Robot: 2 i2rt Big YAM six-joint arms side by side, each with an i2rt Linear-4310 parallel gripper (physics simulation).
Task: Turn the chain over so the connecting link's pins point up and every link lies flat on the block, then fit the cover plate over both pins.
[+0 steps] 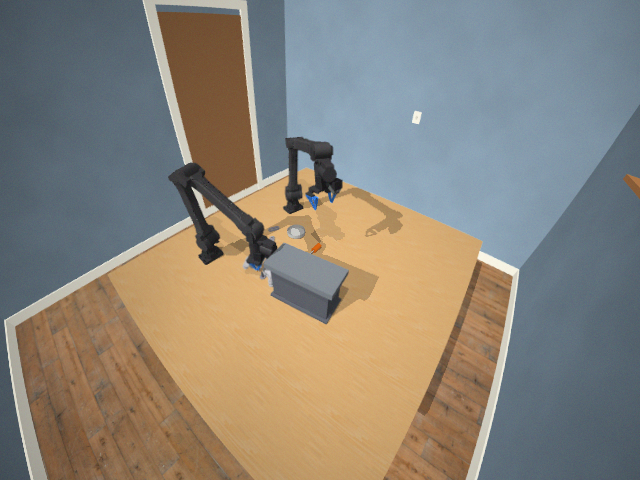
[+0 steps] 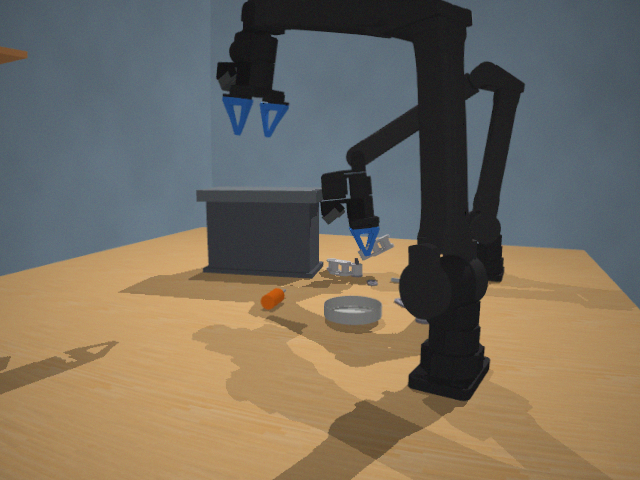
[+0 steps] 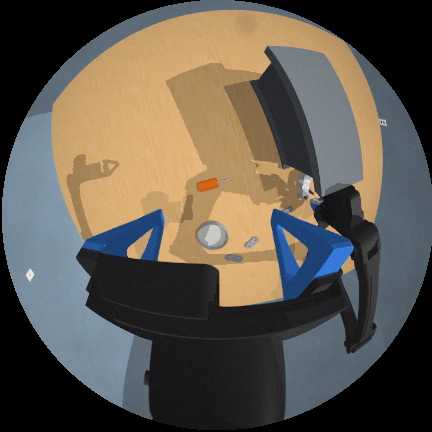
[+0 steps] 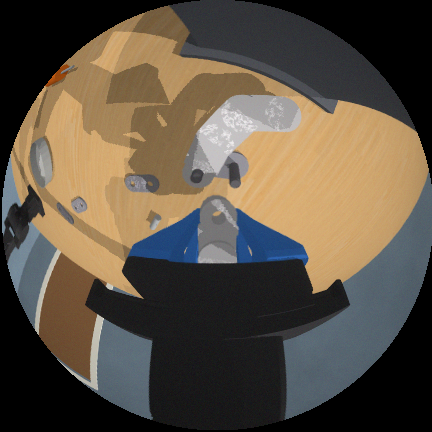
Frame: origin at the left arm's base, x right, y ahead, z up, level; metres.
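Seen in the pictures: left gripper, fingertip midpoint: [image 1: 323, 206] [image 2: 252, 136] [image 3: 216, 214]; right gripper, fingertip midpoint: [image 1: 258, 267] [image 2: 366, 255] [image 3: 313, 202] [image 4: 217, 214]; left arm's base at its link origin: [image 1: 293, 208] [image 2: 450, 377] [image 4: 36, 198]; right arm's base at its link origin: [image 1: 211, 255].
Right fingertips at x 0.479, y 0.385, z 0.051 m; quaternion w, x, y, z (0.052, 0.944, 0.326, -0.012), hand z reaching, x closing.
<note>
Pixels of each thing's top centre, then the offset from my right fingertips to it. "spot": a spot on its surface instead.
- light grey chain piece at a spot on its surface: [image 4: 237, 120] [image 2: 337, 260] [image 3: 307, 180] [image 1: 271, 274] spot: dx -0.035, dy +0.066, dz -0.016 m
- dark grey block at its top centre: [image 3: 332, 112] [image 2: 263, 188] [image 1: 305, 266] dx -0.102, dy +0.258, dz +0.169 m
- two-hole plate at its top centre: [image 4: 140, 183] [image 3: 286, 210] dx -0.077, dy -0.057, dz -0.048 m
- round grey dish at its top centre: [image 2: 353, 303] [image 4: 35, 165] [image 3: 212, 237] [image 1: 296, 230] dx -0.337, dy -0.148, dz -0.019 m
- orange-handled screwdriver at its top centre: [image 2: 276, 289] [image 3: 214, 184] [image 1: 314, 247] dx -0.329, dy +0.039, dz -0.021 m
- small cylinder at its top centre: [image 4: 153, 224] dx -0.035, dy -0.102, dz -0.041 m
A light grey chain piece [image 1: 269, 279] [image 2: 341, 266] [image 3: 304, 186] [image 4: 237, 120] lies on the table beside the dark grey block [image 1: 307, 269] [image 2: 262, 235] [image 3: 332, 115]. At its near end a connecting link shows two dark pins [image 4: 235, 176] pointing up. My right gripper [image 1: 254, 267] [image 2: 367, 254] [image 4: 217, 214] is shut on another chain piece [image 2: 381, 246] [image 4: 218, 225], tilted just above the table, close to the pins. My left gripper [image 1: 323, 204] [image 2: 252, 135] [image 3: 216, 214] is open and empty, high above the table. A two-hole plate [image 3: 287, 210] [image 4: 141, 183] lies near the pins.
A round grey dish [image 1: 288, 231] [image 2: 353, 316] [image 4: 33, 162] and an orange-handled screwdriver [image 1: 316, 248] [image 2: 272, 298] [image 3: 207, 184] lie on the table. Two more small plates [image 3: 251, 242] [image 3: 234, 258] lie beside the dish. A small cylinder [image 4: 155, 222] lies near my right gripper.
</note>
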